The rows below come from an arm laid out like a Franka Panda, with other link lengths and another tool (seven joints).
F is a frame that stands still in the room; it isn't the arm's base.
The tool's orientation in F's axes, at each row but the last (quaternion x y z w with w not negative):
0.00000, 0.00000, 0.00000, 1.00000
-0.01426, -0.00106, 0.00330, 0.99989
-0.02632, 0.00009, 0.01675, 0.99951
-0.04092, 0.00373, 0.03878, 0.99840
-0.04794, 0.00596, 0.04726, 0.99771
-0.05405, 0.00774, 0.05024, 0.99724
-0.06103, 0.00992, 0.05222, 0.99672
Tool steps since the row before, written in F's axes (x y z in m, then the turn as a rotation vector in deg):
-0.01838, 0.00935, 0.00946, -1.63, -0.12, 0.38
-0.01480, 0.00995, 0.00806, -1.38, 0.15, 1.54
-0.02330, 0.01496, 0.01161, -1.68, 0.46, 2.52
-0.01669, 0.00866, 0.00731, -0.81, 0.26, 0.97
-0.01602, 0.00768, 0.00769, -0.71, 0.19, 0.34
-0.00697, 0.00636, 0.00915, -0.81, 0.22, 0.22
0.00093, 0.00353, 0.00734, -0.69, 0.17, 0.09
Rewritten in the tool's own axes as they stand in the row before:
-0.01838, 0.00935, 0.00946, -1.63, -0.12, 0.38
-0.01472, 0.00981, 0.00837, -1.38, 0.12, 1.55
-0.02280, 0.01510, 0.01240, -1.67, 0.38, 2.54
-0.01605, 0.00931, 0.00792, -0.80, 0.24, 0.98
-0.01535, 0.00840, 0.00828, -0.69, 0.22, 0.35
-0.00649, 0.00602, 0.00972, -0.79, 0.28, 0.23
0.00110, 0.00250, 0.00773, -0.67, 0.23, 0.10

